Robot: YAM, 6 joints.
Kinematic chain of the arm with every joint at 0, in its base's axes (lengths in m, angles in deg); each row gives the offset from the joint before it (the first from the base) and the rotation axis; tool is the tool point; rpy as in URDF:
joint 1: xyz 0 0 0.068 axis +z
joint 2: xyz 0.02 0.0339 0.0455 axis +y
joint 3: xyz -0.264 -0.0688 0 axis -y
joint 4: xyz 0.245 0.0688 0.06 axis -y
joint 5: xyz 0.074 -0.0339 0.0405 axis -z
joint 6: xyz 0.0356 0 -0.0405 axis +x
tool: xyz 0 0 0 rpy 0 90 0
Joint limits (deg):
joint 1: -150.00..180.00
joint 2: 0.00..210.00
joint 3: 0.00..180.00
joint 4: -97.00..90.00
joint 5: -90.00..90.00
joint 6: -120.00..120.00
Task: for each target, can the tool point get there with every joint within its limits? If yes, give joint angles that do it. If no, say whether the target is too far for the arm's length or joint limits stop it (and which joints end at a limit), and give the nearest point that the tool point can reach.
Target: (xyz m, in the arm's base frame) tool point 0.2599 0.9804 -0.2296
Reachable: no: too far | nearest point 0.1567 0.5912 -0.0907 | short by 0.426 m
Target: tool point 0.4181 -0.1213 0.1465
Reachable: yes | joints -12.42 120.99 80.20 -14.89 53.25 83.98
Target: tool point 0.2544 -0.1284 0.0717
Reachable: yes | joints -33.23 116.00 52.99 -38.07 -63.95 -0.87
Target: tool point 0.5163 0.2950 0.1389
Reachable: yes | joints 32.64 170.25 138.82 69.40 57.71 -86.86
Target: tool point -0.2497 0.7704 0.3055
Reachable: no: too far | nearest point -0.1937 0.5975 0.2613 | short by 0.187 m
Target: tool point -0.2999 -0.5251 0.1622
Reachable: yes | joints -122.22 178.31 158.16 64.90 -47.51 4.17
